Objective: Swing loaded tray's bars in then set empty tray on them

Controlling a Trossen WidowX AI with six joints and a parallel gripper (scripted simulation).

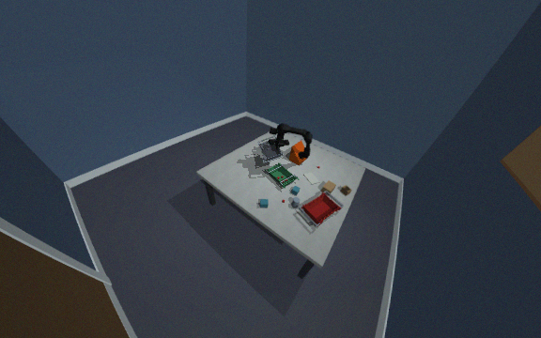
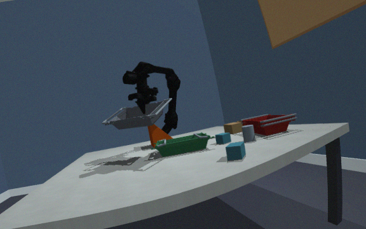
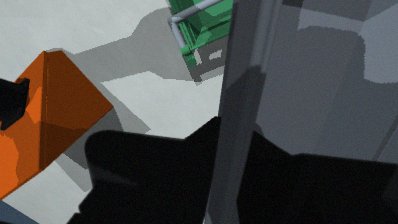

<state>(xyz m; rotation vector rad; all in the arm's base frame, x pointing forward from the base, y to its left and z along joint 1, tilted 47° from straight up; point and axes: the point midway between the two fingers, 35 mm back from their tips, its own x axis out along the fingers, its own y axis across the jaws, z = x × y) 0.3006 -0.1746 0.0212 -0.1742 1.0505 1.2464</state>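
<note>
My gripper tip is now 60 mm short of the grey tray, 40 mm to the left of it and 10 mm below it. Also, from my gripper tip: white sheet 160 mm behind, 350 mm to the left, 210 mm below; then brown box 140 mm behind, 550 mm to the left, 180 mm below; then grey cylinder 230 mm ahead, 440 mm to the left, 180 mm below.
</note>
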